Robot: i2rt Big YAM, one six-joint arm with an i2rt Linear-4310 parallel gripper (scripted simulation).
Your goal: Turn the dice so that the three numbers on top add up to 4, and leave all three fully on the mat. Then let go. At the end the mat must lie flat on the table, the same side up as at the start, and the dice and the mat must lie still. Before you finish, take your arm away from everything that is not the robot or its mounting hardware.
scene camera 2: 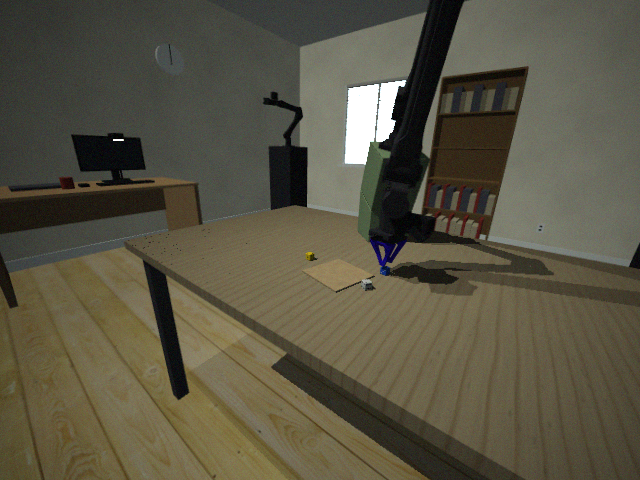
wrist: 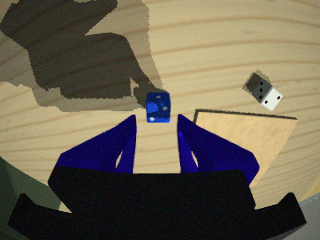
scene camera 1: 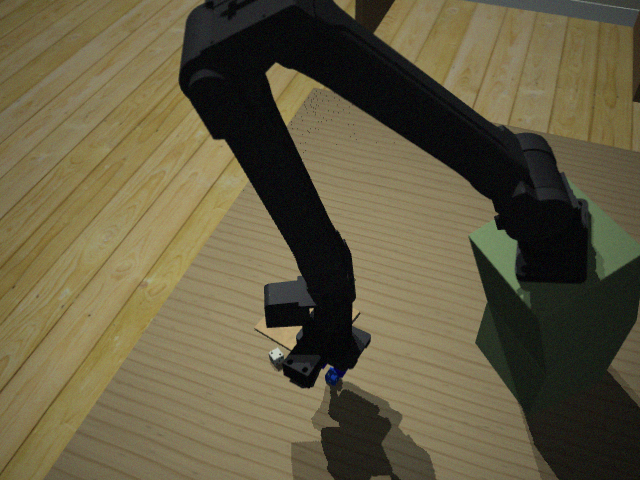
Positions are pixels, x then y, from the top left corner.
gripper: scene camera 2 385, 264; wrist; scene camera 1
tan mat: scene camera 2; wrist 264, 135; scene camera 1
same spot on gripper: [scene camera 1: 339, 368] = [wrist: 64, 177]
same spot on tan mat: [scene camera 1: 286, 336] = [scene camera 2: 348, 280]
